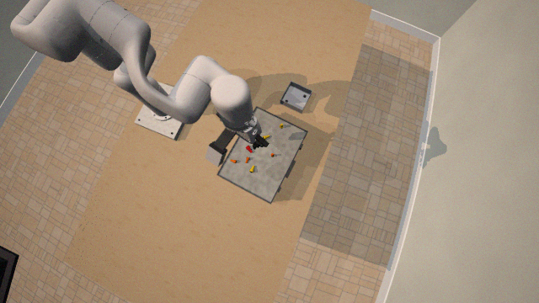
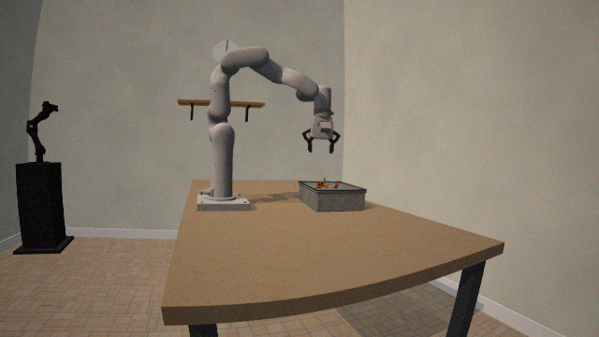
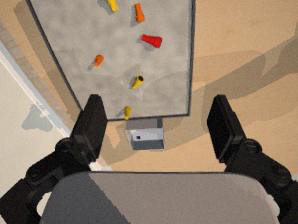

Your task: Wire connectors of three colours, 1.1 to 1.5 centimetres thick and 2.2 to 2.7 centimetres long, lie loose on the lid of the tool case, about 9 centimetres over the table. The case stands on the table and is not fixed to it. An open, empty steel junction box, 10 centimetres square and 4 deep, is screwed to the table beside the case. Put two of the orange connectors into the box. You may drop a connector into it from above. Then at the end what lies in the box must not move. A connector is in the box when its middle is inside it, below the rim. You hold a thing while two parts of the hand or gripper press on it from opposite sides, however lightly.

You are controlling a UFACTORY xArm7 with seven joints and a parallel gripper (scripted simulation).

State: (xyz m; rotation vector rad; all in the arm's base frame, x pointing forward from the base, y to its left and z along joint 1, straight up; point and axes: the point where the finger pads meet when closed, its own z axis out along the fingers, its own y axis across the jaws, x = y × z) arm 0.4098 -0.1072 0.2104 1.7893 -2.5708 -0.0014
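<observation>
The tool case lies 6 cm ahead of my hand and 18 cm below it. Round my hand: junction box floor 13 cm ahead, 28 cm to the left, 24 cm below; then red connector 15 cm below.
</observation>
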